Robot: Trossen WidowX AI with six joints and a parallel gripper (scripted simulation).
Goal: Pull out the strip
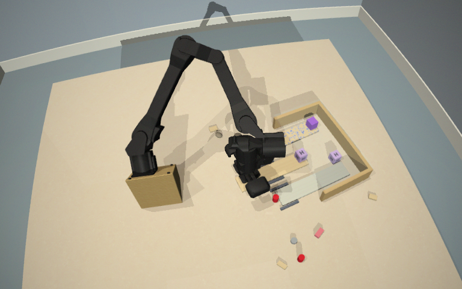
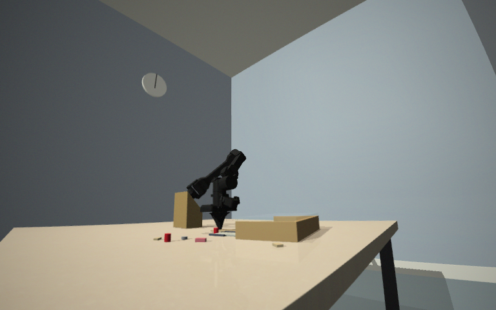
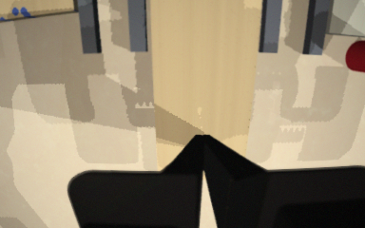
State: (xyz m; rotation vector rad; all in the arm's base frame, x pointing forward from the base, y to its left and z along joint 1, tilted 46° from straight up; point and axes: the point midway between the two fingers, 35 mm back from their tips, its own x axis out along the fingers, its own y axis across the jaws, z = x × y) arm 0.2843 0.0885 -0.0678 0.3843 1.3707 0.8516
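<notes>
Right now my gripper tip is 210 mm short of the pale strip and 30 mm to the left of it. Round my gripper tip: blue cylinder 220 mm to the left, 40 mm ahead.
</notes>
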